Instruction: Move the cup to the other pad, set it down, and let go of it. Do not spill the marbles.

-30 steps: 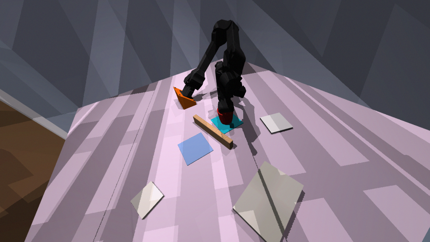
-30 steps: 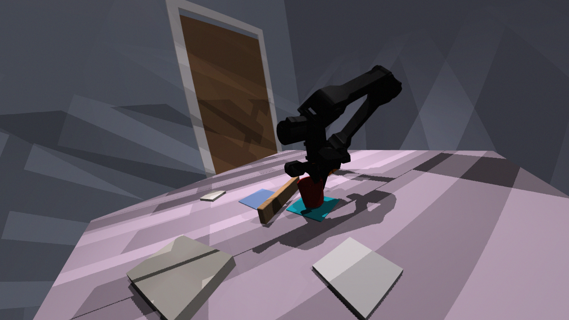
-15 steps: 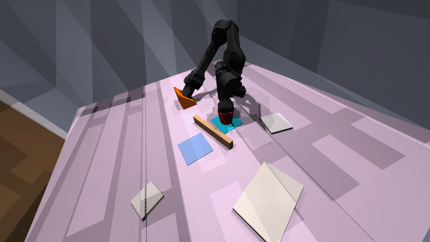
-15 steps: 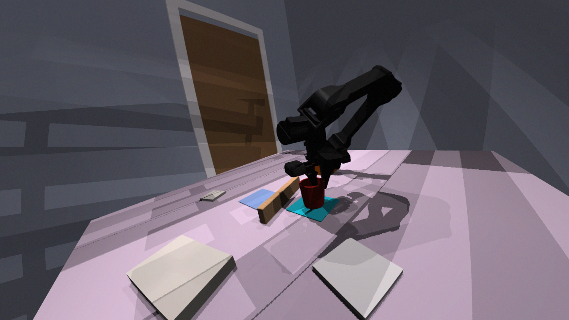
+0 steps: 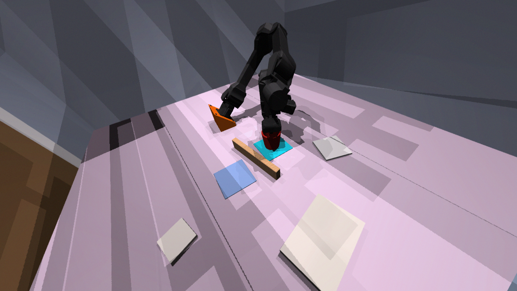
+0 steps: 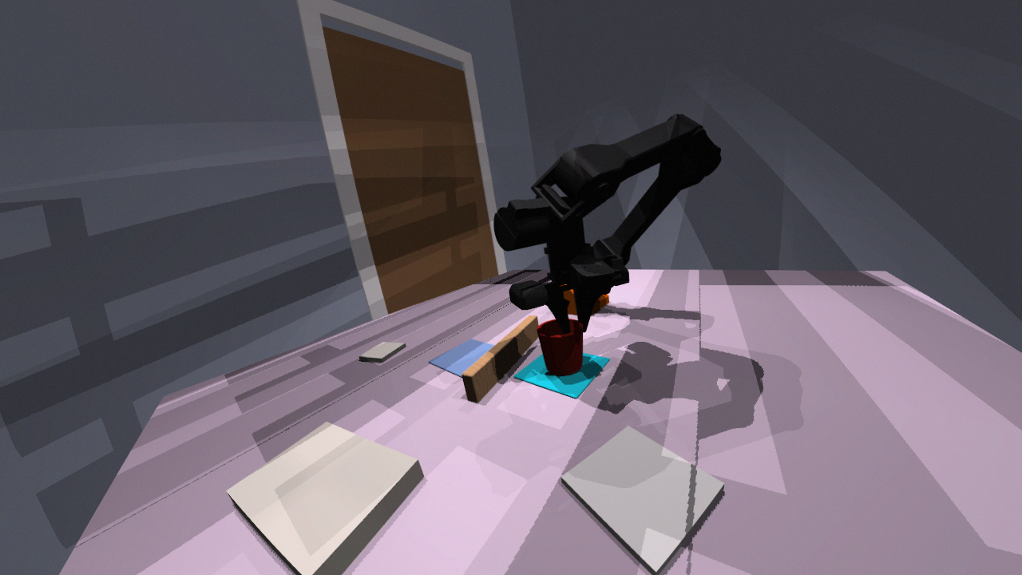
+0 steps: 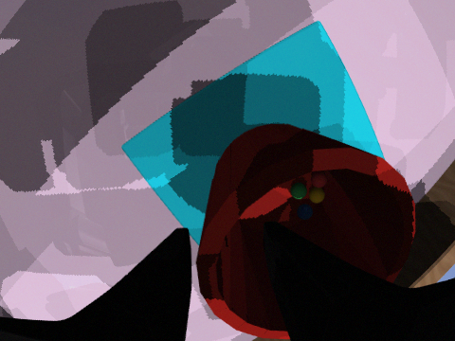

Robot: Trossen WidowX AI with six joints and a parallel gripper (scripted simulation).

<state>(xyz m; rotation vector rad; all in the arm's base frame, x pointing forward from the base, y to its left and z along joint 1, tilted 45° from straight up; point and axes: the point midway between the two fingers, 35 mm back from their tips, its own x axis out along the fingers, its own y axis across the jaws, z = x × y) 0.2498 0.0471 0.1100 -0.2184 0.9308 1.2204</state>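
My gripper tip is 2 cm to the left of the dark red cup, 2 cm short of it and 1 cm above it. The rest, counted from my gripper tip: light blue pad (21 cm to the right, 7 cm ahead, 6 cm below); wooden bar (11 cm to the right, 5 cm ahead, 4 cm below); teal pad (6 cm below, 3 cm ahead, 2 cm to the right).
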